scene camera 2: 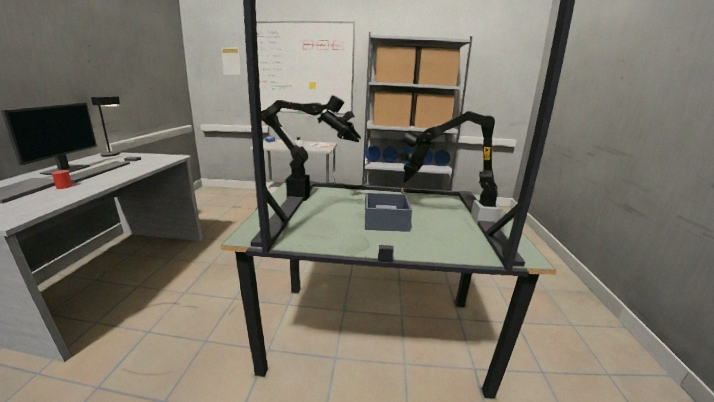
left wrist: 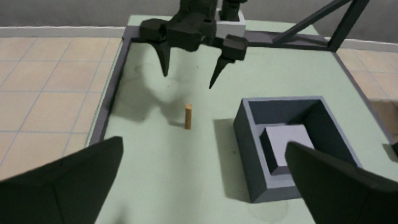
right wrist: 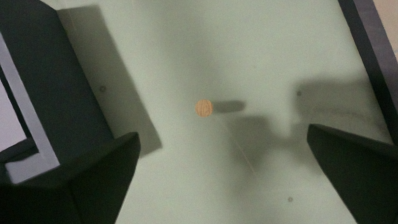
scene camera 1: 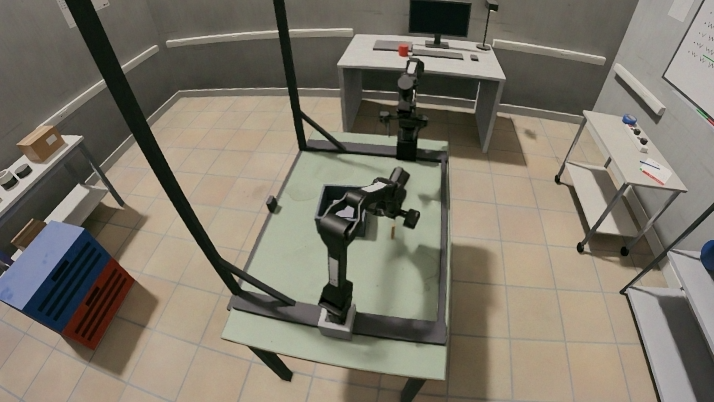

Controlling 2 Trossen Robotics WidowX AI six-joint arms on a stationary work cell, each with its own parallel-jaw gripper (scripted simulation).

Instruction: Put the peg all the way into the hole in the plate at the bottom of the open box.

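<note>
The left wrist view takes in the left gripper [left wrist: 206,146] together with a plate [left wrist: 273,140], and the right gripper [left wrist: 187,82] shows there too. In the right wrist view, the right gripper [right wrist: 223,136] is visible.
</note>
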